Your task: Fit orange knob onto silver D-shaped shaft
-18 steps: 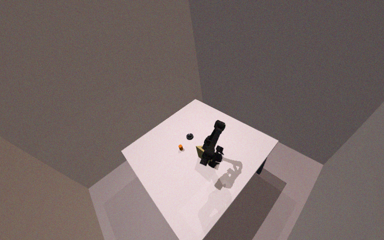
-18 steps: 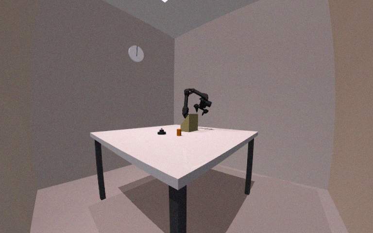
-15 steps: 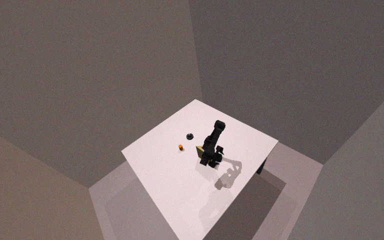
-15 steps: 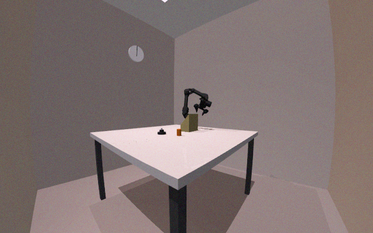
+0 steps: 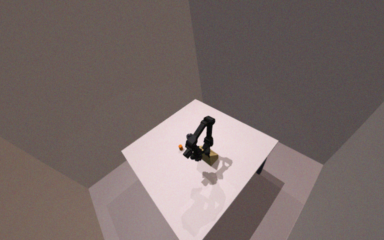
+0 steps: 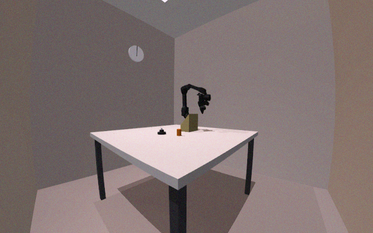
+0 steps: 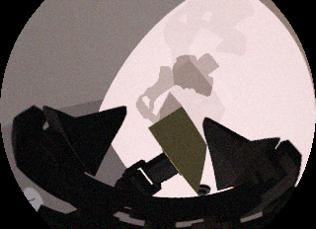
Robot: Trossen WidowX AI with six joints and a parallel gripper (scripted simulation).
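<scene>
Right now my gripper tip is 39 cm short of the orange knob, 17 cm above it and 6 cm to the right of it. The rest, counted from my gripper tip: round pedestal 46 cm ahead, 19 cm below, 11 cm to the right.
</scene>
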